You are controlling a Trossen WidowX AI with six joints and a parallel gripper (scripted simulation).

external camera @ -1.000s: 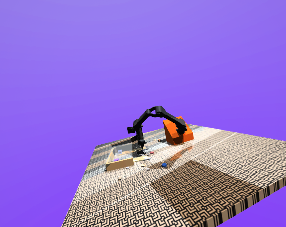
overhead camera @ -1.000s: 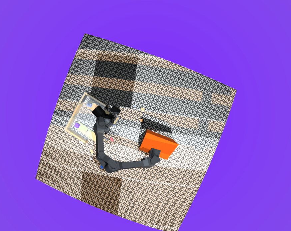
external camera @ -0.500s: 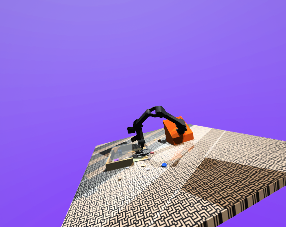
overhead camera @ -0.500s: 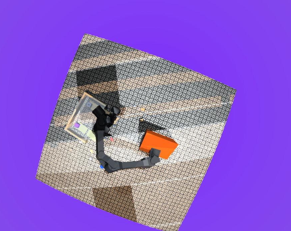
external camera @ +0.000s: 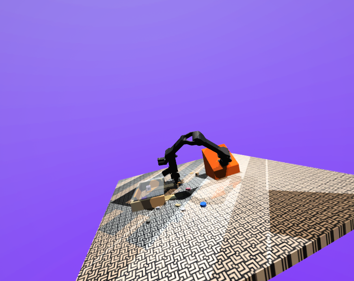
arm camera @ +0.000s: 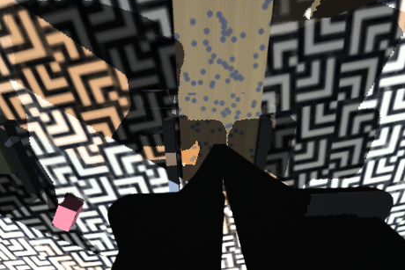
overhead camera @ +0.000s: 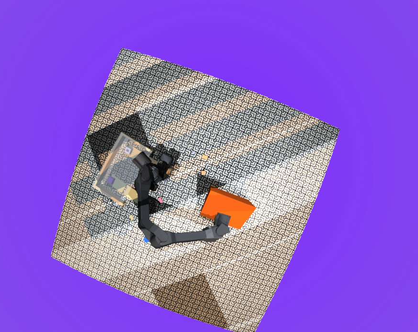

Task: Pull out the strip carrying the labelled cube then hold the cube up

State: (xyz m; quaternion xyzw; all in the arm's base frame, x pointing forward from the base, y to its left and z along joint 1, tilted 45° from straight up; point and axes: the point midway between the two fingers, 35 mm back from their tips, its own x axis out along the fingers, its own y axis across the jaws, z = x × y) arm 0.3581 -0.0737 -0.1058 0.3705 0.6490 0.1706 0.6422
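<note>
The dotted strip is 9 cm ahead of my gripper tip and 3 cm to the right of it. Round my gripper tip: pale yellow-green strip: 17 cm to the left, 10 cm ahead; pink block: 15 cm to the left, 3 cm behind; labelled cube: 20 cm ahead, 5 cm to the right, 1 cm above.
</note>
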